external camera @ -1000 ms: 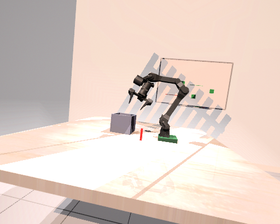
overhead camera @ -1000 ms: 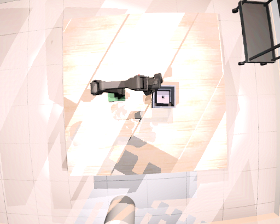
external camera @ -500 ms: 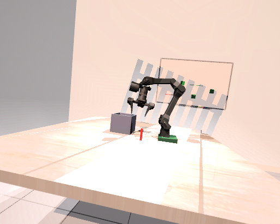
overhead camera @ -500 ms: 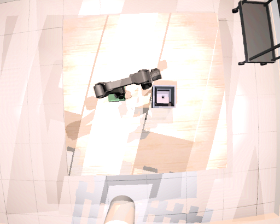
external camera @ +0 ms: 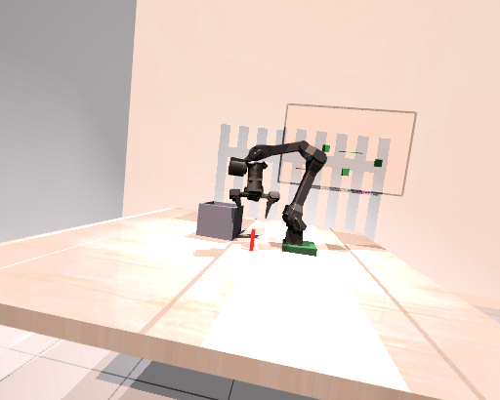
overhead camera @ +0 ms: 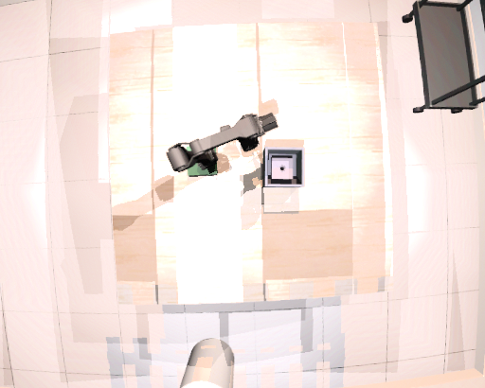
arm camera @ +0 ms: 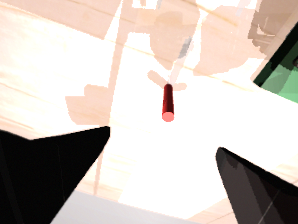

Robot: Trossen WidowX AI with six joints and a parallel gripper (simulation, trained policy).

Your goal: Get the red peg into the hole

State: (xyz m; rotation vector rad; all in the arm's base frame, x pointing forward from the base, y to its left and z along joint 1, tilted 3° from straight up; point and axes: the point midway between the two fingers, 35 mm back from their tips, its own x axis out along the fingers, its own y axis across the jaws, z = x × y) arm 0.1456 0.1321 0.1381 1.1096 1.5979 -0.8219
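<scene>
The red peg is 80 mm below my gripper tip and 10 mm behind it. From my gripper tip the other things lie so: plate: 190 mm ahead, 150 mm to the right, 80 mm below.
</scene>
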